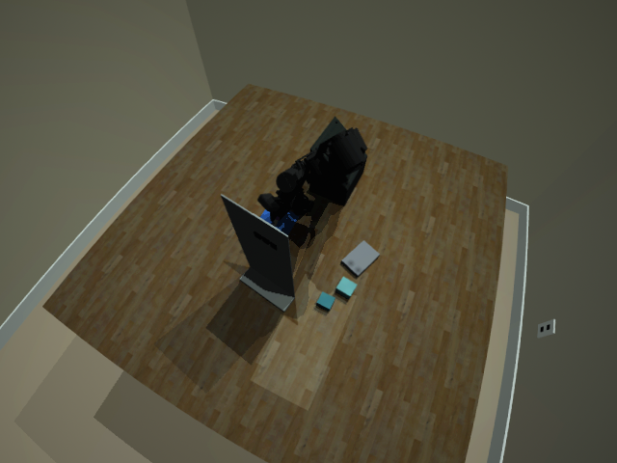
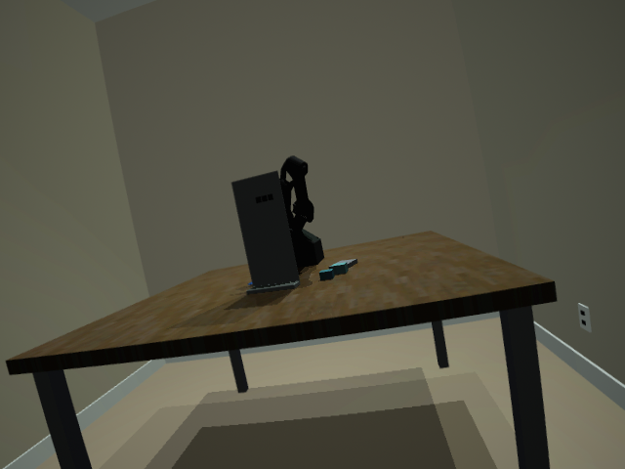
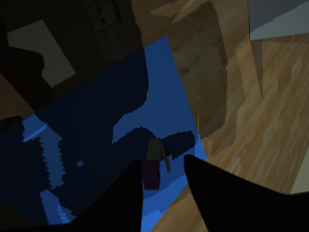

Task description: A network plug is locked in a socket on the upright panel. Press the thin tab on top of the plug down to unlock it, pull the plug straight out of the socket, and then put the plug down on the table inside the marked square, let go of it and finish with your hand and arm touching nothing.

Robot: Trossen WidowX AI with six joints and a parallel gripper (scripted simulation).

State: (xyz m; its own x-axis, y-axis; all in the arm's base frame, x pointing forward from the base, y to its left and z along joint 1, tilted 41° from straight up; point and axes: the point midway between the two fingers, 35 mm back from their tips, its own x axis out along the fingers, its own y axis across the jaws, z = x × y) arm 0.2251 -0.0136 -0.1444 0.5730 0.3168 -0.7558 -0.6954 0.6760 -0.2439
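My gripper tip is now right at the network plug. The rest, counted from my gripper tip: upright panel 20 cm ahead, 10 cm to the left, 15 cm above; blue marked square 1 cm behind, 2 cm below; flat grey tile 1 cm ahead, 31 cm to the left, 1 cm below.
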